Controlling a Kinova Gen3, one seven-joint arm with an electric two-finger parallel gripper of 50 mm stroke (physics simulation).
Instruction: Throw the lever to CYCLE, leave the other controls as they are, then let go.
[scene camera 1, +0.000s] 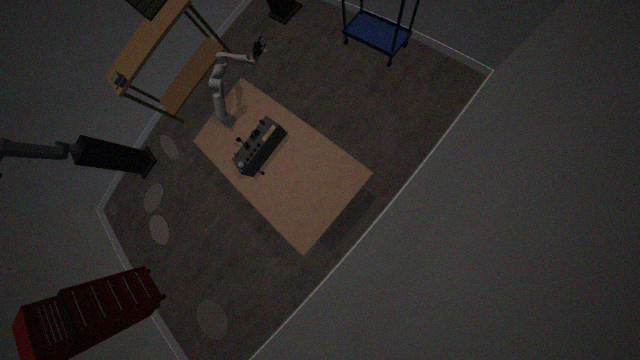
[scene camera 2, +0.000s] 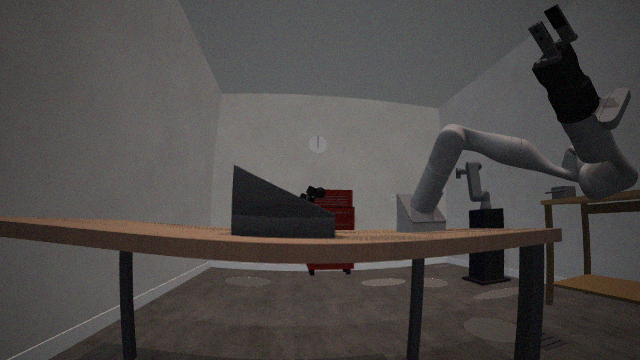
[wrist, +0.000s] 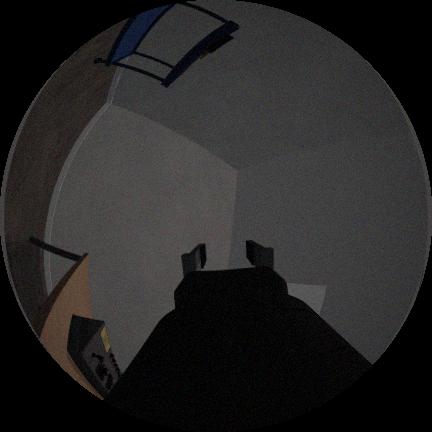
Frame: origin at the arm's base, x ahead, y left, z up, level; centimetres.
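Where they show: gripper, fingertip midpoint: (scene camera 1: 263, 39) (scene camera 2: 542, 16) (wrist: 225, 250); arm's base at its link origin: (scene camera 1: 221, 115) (scene camera 2: 421, 205).
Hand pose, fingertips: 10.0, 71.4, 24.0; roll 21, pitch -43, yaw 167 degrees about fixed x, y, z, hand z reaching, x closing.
Observation:
Things, the pixels of their centre, and the offset from my fingertips, as dx, dy, dz. "spot": a spot on its surface instead.
- dark control console at the middle of its body: (scene camera 2: 284, 208) (scene camera 1: 256, 144) +40.6, -68.3, -25.3
- yellow strip at a spot on its surface: (wrist: 105, 340) (scene camera 1: 268, 133) spot: +49.0, -54.1, -17.8
A dark control console (scene camera 1: 253, 156) (scene camera 2: 280, 212) (wrist: 80, 334) with a sloped face and a yellow strip (scene camera 1: 269, 133) (wrist: 105, 340) stands on the wooden table (scene camera 1: 320, 185) (scene camera 2: 450, 246) (wrist: 59, 325). Several black knobs and sticks rise from its face. A ball-ended stick (scene camera 1: 239, 139) stands out at one edge, and another ball-ended stick (scene camera 1: 262, 173) at its end. The lever's marking and position cannot be read. My gripper (scene camera 1: 263, 41) (scene camera 2: 543, 17) (wrist: 225, 250) is open and empty, high above and well away from the console, pointing upward.
A blue cart (scene camera 1: 375, 32) (wrist: 142, 30), a wooden bench (scene camera 1: 150, 42), a red tool cabinet (scene camera 1: 107, 305) (scene camera 2: 343, 218) and a black pedestal (scene camera 1: 110, 154) (scene camera 2: 486, 245) bearing another arm stand around the table, apart from it.

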